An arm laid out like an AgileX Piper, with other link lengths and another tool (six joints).
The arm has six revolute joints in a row. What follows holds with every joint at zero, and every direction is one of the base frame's.
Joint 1 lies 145.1 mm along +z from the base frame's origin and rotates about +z.
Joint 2 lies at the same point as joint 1 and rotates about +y.
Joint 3 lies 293.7 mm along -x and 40.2 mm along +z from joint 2 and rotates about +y.
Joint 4 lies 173.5 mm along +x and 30.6 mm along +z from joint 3 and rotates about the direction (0.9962, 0, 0.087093).
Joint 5 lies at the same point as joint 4 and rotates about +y.
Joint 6 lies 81.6 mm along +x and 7.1 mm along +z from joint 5 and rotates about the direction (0.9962, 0, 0.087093).
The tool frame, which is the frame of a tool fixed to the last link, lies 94.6 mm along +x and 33.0 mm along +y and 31.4 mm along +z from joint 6; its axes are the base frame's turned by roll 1.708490, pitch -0.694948 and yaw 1.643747 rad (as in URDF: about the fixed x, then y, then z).
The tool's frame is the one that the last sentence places.
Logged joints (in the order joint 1, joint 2, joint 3, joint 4, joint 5, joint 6), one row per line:
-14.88, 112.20, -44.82, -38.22, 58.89, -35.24
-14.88, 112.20, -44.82, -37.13, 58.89, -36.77
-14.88, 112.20, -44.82, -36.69, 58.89, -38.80
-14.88, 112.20, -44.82, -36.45, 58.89, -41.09
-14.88, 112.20, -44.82, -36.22, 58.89, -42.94
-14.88, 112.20, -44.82, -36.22, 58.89, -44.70
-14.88, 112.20, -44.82, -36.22, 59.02, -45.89
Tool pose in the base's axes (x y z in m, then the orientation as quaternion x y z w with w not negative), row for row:
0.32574, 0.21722, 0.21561, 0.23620, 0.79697, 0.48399, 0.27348
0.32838, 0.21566, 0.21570, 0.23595, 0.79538, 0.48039, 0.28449
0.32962, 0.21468, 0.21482, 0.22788, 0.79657, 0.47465, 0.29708
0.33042, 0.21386, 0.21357, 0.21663, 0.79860, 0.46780, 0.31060
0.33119, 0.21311, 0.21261, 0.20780, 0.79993, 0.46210, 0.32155
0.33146, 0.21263, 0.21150, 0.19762, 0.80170, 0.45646, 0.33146
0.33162, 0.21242, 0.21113, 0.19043, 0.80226, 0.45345, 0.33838
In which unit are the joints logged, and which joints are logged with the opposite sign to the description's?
The joints are logged in degrees. Opposite sign: joint 1, joint 5.
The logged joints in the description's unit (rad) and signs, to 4 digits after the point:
0.2597, 1.9583, -0.7823, -0.6671, -1.0278, -0.6151
0.2597, 1.9583, -0.7823, -0.6480, -1.0278, -0.6418
0.2597, 1.9583, -0.7823, -0.6404, -1.0278, -0.6772
0.2597, 1.9583, -0.7823, -0.6362, -1.0278, -0.7172
0.2597, 1.9583, -0.7823, -0.6322, -1.0278, -0.7494
0.2597, 1.9583, -0.7823, -0.6322, -1.0278, -0.7802
0.2597, 1.9583, -0.7823, -0.6322, -1.0301, -0.8009

